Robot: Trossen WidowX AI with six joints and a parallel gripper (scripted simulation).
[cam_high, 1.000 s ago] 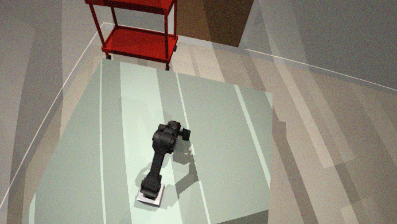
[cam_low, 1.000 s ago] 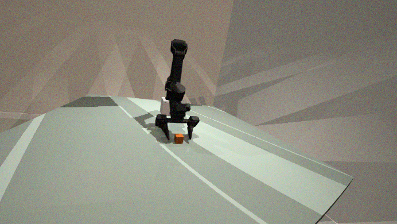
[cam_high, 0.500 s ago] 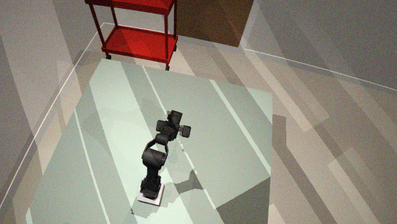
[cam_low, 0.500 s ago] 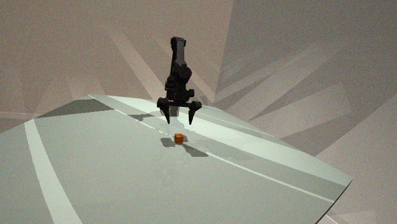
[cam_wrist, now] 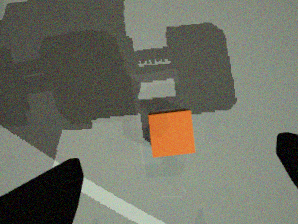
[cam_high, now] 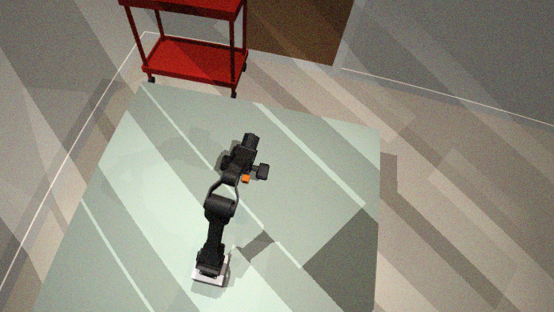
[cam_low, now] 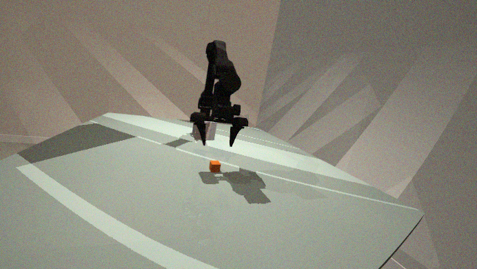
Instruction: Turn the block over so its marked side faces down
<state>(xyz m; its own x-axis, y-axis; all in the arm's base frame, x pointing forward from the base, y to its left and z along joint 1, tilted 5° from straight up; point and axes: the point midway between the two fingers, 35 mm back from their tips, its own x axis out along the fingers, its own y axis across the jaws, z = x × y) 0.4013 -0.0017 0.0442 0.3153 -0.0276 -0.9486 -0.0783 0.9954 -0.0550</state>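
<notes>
The block lies 7 cm below my gripper tip and 1 cm behind it.
</notes>
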